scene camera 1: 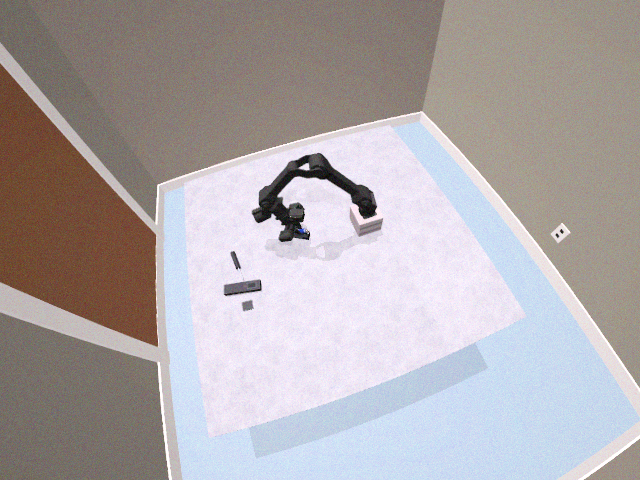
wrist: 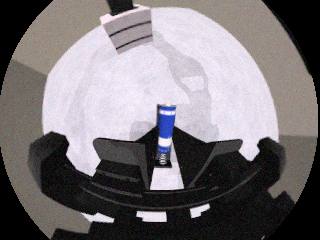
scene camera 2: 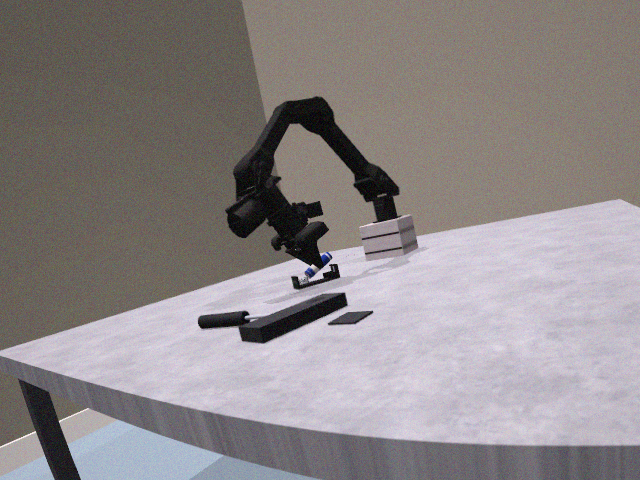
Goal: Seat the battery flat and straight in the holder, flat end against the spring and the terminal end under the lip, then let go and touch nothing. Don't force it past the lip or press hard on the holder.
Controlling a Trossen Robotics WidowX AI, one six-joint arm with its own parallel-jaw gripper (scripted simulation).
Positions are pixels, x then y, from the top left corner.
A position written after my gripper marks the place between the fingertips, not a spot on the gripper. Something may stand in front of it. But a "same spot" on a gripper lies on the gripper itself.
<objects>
my gripper: scene camera 1; wrist 165, 128; scene camera 2
same spot on my gripper: (scene camera 2: 310, 256) = (scene camera 1: 293, 232)
</objects>
